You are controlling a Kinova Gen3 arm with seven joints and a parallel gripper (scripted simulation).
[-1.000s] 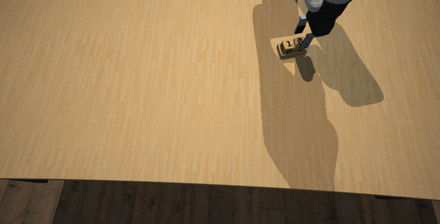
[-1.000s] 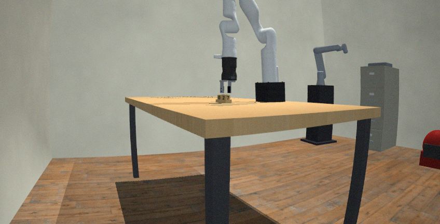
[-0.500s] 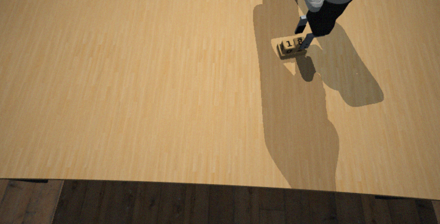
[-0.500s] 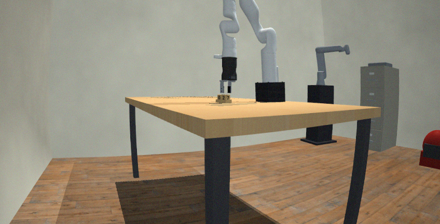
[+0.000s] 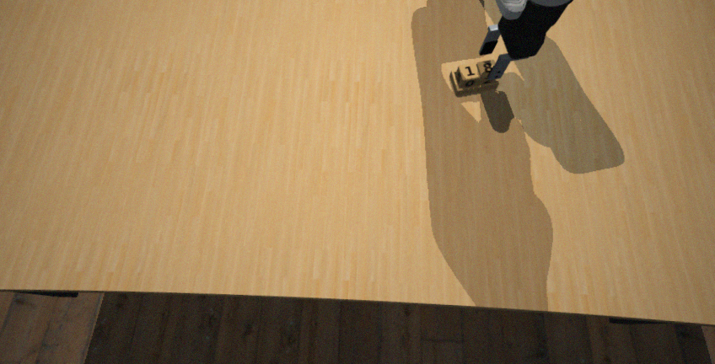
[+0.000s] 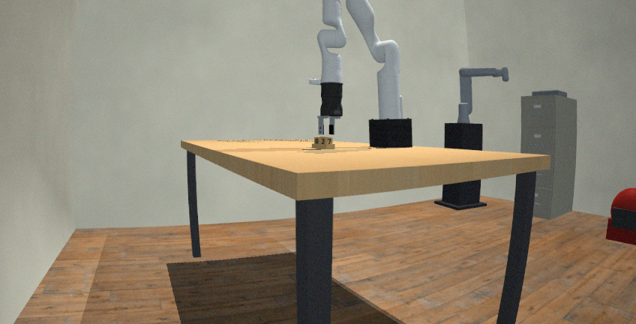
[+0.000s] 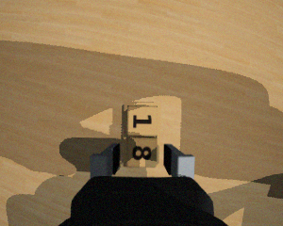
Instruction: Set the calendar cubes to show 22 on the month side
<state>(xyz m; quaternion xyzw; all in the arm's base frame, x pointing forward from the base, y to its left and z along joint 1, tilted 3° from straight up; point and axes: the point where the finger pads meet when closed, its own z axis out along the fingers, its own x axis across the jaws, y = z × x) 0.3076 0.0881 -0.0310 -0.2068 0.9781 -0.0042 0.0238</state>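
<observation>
My gripper is now 4 cm above the wooden number cube. The rest, counted from my hand: wooden calendar tray: 6 cm below, 2 cm to the right, 1 cm ahead.
</observation>
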